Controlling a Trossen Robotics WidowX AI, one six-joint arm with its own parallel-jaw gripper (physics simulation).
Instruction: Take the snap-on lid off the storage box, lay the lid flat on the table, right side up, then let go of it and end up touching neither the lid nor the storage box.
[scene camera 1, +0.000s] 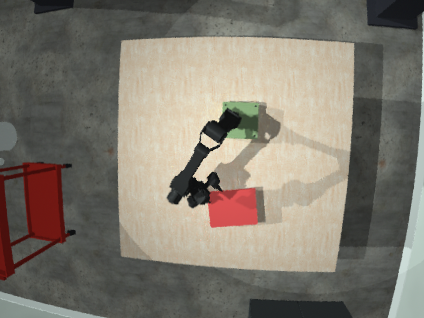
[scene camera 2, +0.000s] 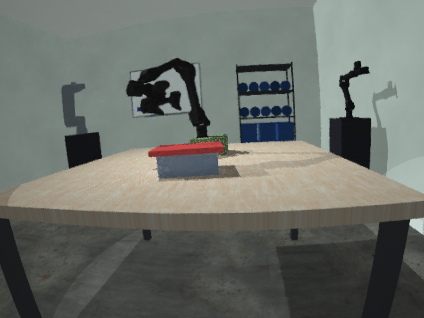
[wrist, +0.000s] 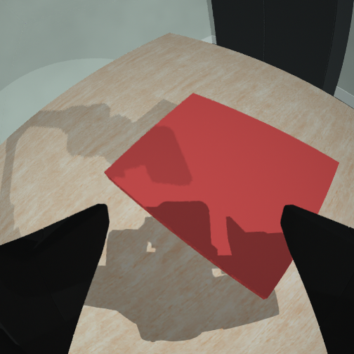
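Observation:
The red lid (scene camera 1: 233, 208) (scene camera 2: 187, 149) (wrist: 235, 165) sits on top of the blue-grey storage box (scene camera 2: 187, 165) and covers its opening. In scene camera 1 and the wrist view the lid hides the box walls. The box stands on the wooden table (scene camera 1: 160, 75) (scene camera 2: 300, 195) (wrist: 135, 65). My gripper (scene camera 1: 215, 195) (scene camera 2: 166, 104) (wrist: 198, 215) is open, with nothing between its fingers. It hangs well above the lid, near the lid's arm-side corner, and touches neither lid nor box. Shadows of the arm and gripper fall on the lid and table.
A green box-like block (scene camera 1: 248, 120) (scene camera 2: 221, 143) stands by the arm's base, behind the storage box in scene camera 2. A red frame (scene camera 1: 44, 202) stands on the floor off the table's left side. A shelf rack (scene camera 2: 265, 68) stands far behind the table.

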